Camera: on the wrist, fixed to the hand. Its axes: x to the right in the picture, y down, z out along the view.
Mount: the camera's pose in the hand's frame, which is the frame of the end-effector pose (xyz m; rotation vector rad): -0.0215 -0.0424 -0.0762 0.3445 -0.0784 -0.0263
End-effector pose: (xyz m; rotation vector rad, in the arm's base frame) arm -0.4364 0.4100 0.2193 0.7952 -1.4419 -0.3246
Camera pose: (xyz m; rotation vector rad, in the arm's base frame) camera -0.3557 0.4156 0.1804 1.0895 -1.5849 -0.1282
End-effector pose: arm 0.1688 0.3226 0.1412 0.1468 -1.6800 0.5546
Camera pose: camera 0.2582 0.3142 0.1388 0.4440 -1.6439 0.8246
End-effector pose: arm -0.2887 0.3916 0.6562 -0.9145 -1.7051 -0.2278
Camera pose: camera -0.2594 0.3091 0.6763 -0.6523 -1.7602 0.0853
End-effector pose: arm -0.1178 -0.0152 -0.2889 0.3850 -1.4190 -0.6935
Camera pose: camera -0.0522 -0.0450 -0.3425 0.6518 -1.6144 -0.4879
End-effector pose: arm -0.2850 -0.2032 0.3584 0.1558 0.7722 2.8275
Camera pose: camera -0.2687 -0.2097 0.2703 0.3035 1.2262 2.6225
